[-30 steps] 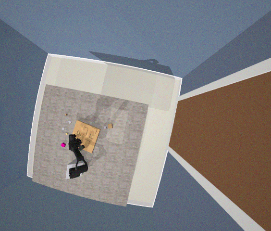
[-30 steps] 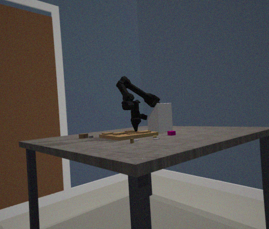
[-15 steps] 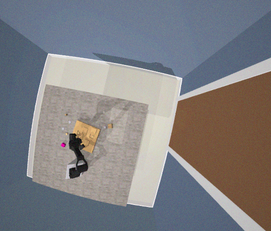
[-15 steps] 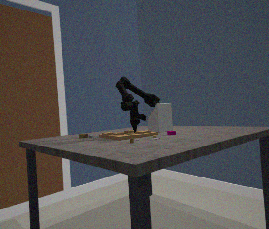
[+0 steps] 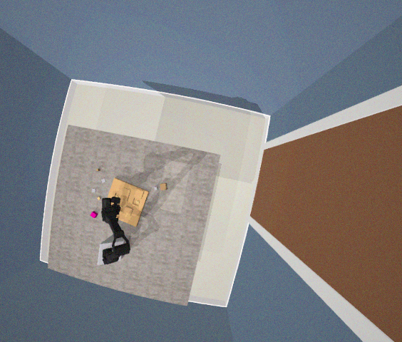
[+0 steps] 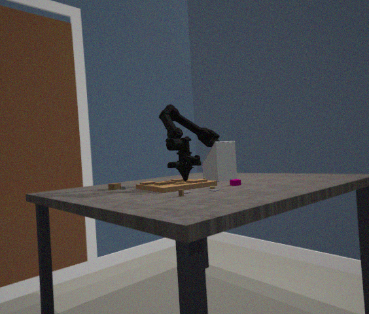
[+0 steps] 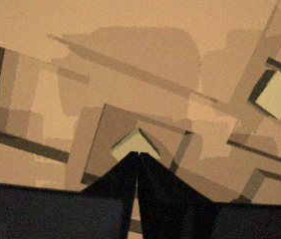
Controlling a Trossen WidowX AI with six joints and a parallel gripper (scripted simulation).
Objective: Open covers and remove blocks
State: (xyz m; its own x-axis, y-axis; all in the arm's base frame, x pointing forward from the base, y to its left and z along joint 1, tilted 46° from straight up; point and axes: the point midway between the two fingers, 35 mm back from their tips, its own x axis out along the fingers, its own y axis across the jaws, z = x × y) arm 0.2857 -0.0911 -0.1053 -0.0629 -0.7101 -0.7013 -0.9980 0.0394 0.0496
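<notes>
Now: gripper tip 11 cm past the magenta block, 22 cm to the right of it and 1 cm above it.
</notes>
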